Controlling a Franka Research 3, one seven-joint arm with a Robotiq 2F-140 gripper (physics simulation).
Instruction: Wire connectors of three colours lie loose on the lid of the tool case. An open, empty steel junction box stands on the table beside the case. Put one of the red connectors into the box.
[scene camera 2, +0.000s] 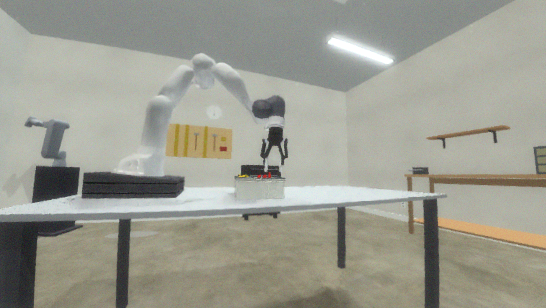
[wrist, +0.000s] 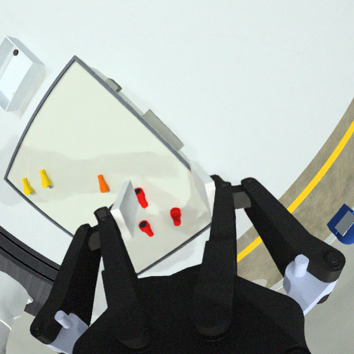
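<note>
Three red connectors lie on the lid of the tool case (scene camera 2: 260, 190) (wrist: 85, 115): one red connector (wrist: 142, 198) close beside the left finger pad, one red connector (wrist: 146, 228) below it, and another red connector (wrist: 175, 216) to the right. An orange connector (wrist: 103, 183) and two yellow connectors (wrist: 45, 178) (wrist: 27, 186) lie further left on the lid. My gripper (scene camera 2: 274, 165) (wrist: 162, 182) is open and empty, pointing down over the red connectors' end of the lid. The steel junction box (wrist: 33, 83) stands open and empty at the upper left of the wrist view, apart from the case.
The white table (scene camera 2: 350, 194) bears the case and the arm's black base block (scene camera 2: 132, 186). Latches (wrist: 163, 130) stick out from the case's long side. A blue object (wrist: 345, 224) shows at the right of the wrist view, beyond the yellow floor line (wrist: 320, 172).
</note>
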